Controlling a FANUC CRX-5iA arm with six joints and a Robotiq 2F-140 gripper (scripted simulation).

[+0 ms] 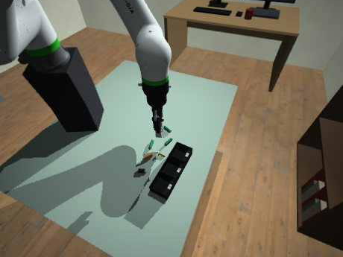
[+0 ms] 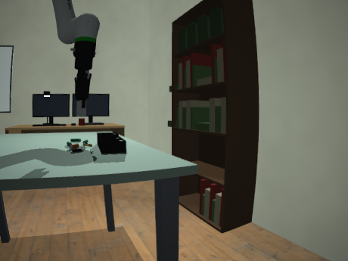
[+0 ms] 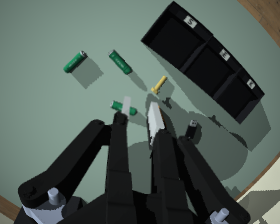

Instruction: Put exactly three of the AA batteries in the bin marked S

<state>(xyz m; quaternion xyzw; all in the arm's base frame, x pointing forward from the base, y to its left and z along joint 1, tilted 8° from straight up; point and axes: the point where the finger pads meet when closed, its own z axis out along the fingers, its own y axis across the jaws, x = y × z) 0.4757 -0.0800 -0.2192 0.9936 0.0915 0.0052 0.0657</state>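
Now: hand 4 cm past the orange battery, 7 cm to the left of it and 14 cm above it. The rest, counted from my hand: small dark piece: 4 cm behind, 14 cm to the right, 15 cm below; small yellow piece: 1 cm ahead, 3 cm to the right, 14 cm below.
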